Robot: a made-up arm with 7 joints. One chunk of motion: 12 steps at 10 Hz.
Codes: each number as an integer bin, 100 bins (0 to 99) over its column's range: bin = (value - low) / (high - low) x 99, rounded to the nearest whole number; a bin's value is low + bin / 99 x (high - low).
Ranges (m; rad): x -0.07..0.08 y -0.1..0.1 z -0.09..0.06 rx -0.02..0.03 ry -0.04..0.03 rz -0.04..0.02
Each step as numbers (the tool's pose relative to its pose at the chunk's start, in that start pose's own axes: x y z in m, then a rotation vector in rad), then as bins.
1 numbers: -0.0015 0.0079 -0.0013 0.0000 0.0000 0.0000
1 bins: 45 53 59 40 57 66
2 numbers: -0.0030 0.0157 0.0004 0.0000 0.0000 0.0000
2 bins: 44 57 60 40 57 66
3 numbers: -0.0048 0.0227 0.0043 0.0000 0.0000 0.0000
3 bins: 43 61 62 40 57 66
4 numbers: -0.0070 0.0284 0.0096 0.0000 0.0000 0.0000
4 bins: 42 64 66 40 57 66
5 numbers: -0.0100 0.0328 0.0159 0.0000 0.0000 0.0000
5 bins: 40 66 70 40 57 66
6 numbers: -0.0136 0.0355 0.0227 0.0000 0.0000 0.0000
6 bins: 37 67 74 40 57 66
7 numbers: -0.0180 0.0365 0.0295 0.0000 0.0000 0.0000
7 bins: 34 68 79 40 57 66
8 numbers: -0.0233 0.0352 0.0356 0.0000 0.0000 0.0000
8 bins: 31 67 83 40 57 66
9 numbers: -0.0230 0.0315 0.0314 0.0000 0.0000 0.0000
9 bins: 31 65 80 40 57 66
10 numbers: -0.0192 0.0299 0.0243 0.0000 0.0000 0.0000
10 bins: 34 64 75 40 57 66
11 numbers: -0.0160 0.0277 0.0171 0.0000 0.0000 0.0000
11 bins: 36 63 71 40 57 66
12 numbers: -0.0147 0.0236 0.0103 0.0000 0.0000 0.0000
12 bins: 36 61 66 40 57 66
